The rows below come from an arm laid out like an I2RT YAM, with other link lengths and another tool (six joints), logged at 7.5 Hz.
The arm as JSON. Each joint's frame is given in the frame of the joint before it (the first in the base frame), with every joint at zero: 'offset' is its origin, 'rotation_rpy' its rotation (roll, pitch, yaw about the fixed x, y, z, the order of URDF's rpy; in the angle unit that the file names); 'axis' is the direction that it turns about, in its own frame. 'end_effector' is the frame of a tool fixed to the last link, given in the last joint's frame.
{
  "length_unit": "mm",
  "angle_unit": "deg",
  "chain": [
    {
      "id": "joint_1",
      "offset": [
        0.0,
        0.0,
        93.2
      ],
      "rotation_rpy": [
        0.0,
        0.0,
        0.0
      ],
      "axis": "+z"
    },
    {
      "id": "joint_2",
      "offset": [
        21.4,
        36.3,
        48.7
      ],
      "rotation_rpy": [
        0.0,
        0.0,
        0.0
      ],
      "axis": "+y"
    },
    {
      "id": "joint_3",
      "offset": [
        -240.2,
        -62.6,
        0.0
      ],
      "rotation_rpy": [
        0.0,
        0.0,
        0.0
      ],
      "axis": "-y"
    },
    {
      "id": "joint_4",
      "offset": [
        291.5,
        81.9,
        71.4
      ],
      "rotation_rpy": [
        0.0,
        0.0,
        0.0
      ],
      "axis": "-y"
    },
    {
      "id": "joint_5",
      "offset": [
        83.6,
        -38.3,
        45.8
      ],
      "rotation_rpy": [
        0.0,
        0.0,
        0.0
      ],
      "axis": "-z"
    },
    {
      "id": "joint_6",
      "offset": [
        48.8,
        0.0,
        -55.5
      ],
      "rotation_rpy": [
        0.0,
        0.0,
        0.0
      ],
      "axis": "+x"
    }
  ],
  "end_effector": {
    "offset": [
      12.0,
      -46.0,
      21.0
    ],
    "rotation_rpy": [
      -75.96,
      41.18,
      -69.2
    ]
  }
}
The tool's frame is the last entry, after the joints.
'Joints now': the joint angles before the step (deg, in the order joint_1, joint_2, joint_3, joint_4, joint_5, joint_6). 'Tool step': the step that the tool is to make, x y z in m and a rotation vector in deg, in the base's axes. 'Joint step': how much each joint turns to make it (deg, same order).
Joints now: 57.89 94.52 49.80 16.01 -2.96 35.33
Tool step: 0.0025 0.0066 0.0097 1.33 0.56 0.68
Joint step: 0.00 -0.01 1.94 -1.08 -1.16 0.72
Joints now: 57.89 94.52 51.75 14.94 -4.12 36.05
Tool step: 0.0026 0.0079 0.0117 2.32 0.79 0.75
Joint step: 0.00 -0.01 2.08 -0.44 -1.53 1.36
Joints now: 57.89 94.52 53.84 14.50 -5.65 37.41
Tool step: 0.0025 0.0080 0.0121 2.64 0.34 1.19
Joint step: -0.02 -0.01 1.83 0.33 -1.81 1.02
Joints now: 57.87 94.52 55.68 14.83 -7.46 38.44
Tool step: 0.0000 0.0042 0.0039 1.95 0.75 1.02
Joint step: 0.02 0.01 0.44 0.99 -1.58 1.15
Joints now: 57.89 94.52 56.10 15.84 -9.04 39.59
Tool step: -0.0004 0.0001 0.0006 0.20 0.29 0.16
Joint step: 0.00 -0.15 0.00 -0.09 -0.28 0.27
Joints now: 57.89 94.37 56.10 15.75 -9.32 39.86
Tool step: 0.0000 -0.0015 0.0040 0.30 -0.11 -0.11
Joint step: -0.11 -0.73 -0.08 -0.33 -0.02 0.06
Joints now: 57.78 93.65 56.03 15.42 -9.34 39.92
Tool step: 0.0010 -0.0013 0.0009 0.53 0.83 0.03
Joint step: -0.33 -0.32 -0.05 -0.13 -0.71 0.79
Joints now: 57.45 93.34 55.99 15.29 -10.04 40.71
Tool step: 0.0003 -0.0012 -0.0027 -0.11 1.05 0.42
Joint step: -0.28 0.00 -0.16 -0.41 -0.96 0.50
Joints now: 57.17 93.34 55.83 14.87 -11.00 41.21
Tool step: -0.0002 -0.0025 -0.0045 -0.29 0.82 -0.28
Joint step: -0.19 0.01 -0.56 -0.02 -0.13 0.53
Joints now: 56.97 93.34 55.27 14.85 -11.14 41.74
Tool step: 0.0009 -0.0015 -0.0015 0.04 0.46 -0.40
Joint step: -0.22 0.01 -0.17 0.05 0.00 0.45
